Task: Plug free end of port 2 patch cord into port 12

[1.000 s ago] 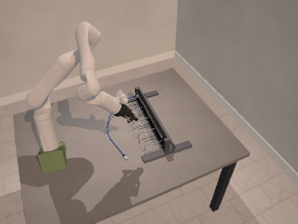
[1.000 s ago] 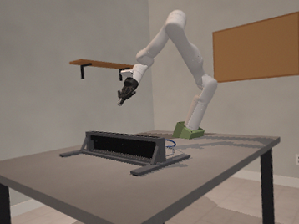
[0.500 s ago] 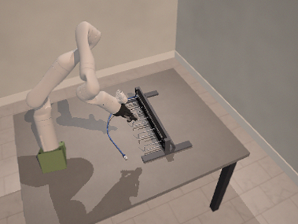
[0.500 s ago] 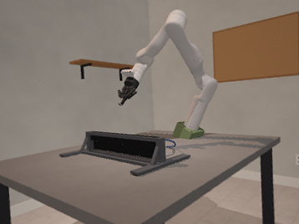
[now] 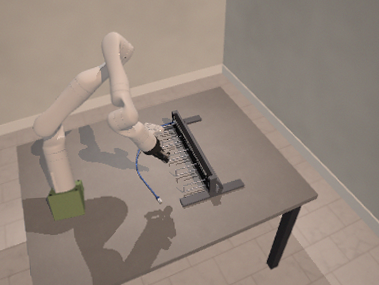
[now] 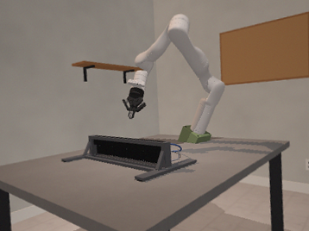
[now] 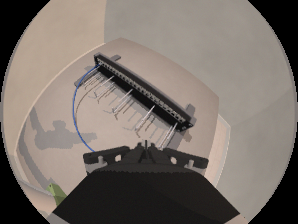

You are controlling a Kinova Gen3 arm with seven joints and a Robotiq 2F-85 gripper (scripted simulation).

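Right now the white plug is 7 cm behind my hand, 4 cm to the right of it and 18 cm below it.
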